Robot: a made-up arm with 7 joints. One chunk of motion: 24 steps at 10 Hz.
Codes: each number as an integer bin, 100 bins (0 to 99) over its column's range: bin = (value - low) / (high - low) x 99, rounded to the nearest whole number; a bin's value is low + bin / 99 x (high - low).
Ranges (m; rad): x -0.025..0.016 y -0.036..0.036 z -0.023..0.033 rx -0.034..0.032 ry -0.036..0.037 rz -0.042..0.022
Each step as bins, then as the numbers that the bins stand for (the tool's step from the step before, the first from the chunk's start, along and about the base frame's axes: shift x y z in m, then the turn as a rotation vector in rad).
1 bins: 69 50 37 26 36 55
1 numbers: 0.00358 0.00036 -0.00207 -0.01667 -0.00945 -0.00644
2 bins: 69 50 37 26 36 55
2 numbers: 0.00358 0.00036 -0.00207 -0.01667 -0.00945 -0.00644
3 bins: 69 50 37 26 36 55
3 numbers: 0.00358 0.00036 -0.00207 -0.01667 -0.00945 -0.00644
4 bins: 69 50 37 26 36 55
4 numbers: 0.00358 0.00036 -0.00207 -0.01667 -0.00945 -0.00644
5 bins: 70 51 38 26 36 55
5 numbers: 0.00399 0.00109 -0.00151 -0.01667 -0.00945 -0.00644
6 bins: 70 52 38 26 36 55
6 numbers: 0.00399 0.00182 -0.00151 -0.01667 -0.00945 -0.00644
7 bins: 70 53 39 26 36 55
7 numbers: 0.00399 0.00255 -0.00094 -0.01667 -0.00945 -0.00644
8 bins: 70 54 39 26 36 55
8 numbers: 0.00399 0.00327 -0.00094 -0.01667 -0.00945 -0.00644
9 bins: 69 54 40 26 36 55
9 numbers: 0.00358 0.00327 -0.00037 -0.01667 -0.00945 -0.00644
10 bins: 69 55 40 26 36 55
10 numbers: 0.00358 0.00400 -0.00037 -0.01667 -0.00945 -0.00644
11 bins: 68 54 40 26 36 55
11 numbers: 0.00316 0.00327 -0.00037 -0.01667 -0.00945 -0.00644
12 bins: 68 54 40 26 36 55
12 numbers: 0.00316 0.00327 -0.00037 -0.01667 -0.00945 -0.00644
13 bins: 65 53 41 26 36 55
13 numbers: 0.00192 0.00255 0.00019 -0.01667 -0.00945 -0.00644
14 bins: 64 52 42 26 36 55
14 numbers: 0.00151 0.00182 0.00076 -0.01667 -0.00945 -0.00644
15 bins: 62 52 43 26 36 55
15 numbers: 0.00068 0.00182 0.00132 -0.01667 -0.00945 -0.00644
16 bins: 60 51 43 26 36 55
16 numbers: -0.00015 0.00109 0.00132 -0.01667 -0.00945 -0.00644
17 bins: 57 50 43 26 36 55
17 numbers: -0.00139 0.00036 0.00132 -0.01667 -0.00945 -0.00644
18 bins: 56 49 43 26 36 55
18 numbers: -0.00181 -0.00036 0.00132 -0.01667 -0.00945 -0.00644
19 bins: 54 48 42 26 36 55
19 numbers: -0.00264 -0.00109 0.00076 -0.01667 -0.00945 -0.00644
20 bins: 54 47 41 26 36 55
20 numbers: -0.00264 -0.00182 0.00019 -0.01667 -0.00945 -0.00644
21 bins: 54 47 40 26 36 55
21 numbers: -0.00264 -0.00182 -0.00037 -0.01667 -0.00945 -0.00644
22 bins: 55 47 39 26 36 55
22 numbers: -0.00222 -0.00182 -0.00094 -0.01667 -0.00945 -0.00644
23 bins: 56 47 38 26 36 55
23 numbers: -0.00181 -0.00182 -0.00151 -0.01667 -0.00945 -0.00644
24 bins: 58 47 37 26 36 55
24 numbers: -0.00098 -0.00182 -0.00207 -0.01667 -0.00945 -0.00644
